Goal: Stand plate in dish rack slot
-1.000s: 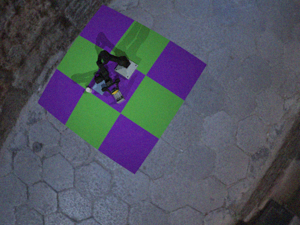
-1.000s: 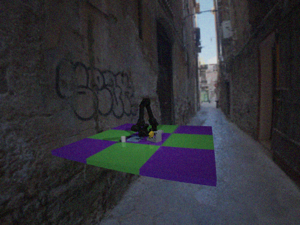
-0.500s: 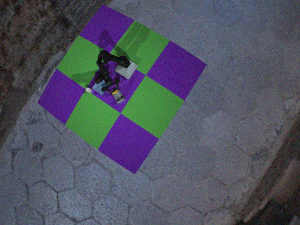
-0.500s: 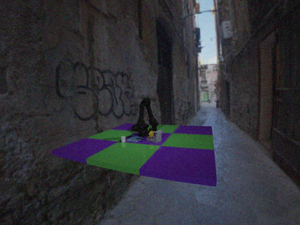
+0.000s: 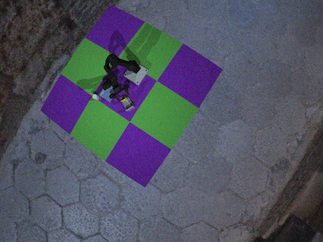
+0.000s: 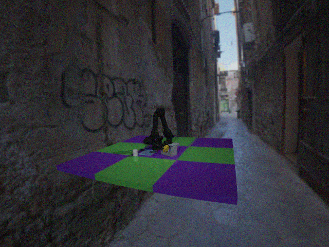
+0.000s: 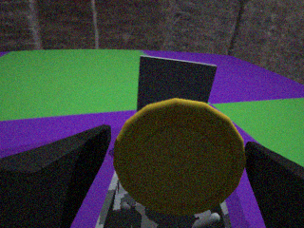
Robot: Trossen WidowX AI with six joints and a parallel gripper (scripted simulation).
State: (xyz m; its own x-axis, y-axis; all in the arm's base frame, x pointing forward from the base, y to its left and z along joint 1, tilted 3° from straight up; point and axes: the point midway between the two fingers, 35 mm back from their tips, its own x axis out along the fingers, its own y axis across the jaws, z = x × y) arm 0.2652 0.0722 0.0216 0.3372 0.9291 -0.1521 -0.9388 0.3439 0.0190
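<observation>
The yellow plate is 10 mm to the right of my gripper tip and 10 mm below it. The rest, counted from my gripper tip: blue mat 180 mm to the right, 50 mm below, 30 mm ahead; then grey dish rack 30 mm below, 20 mm to the left, 10 mm ahead; then small white cup 240 mm to the right, 140 mm ahead, 30 mm below.
</observation>
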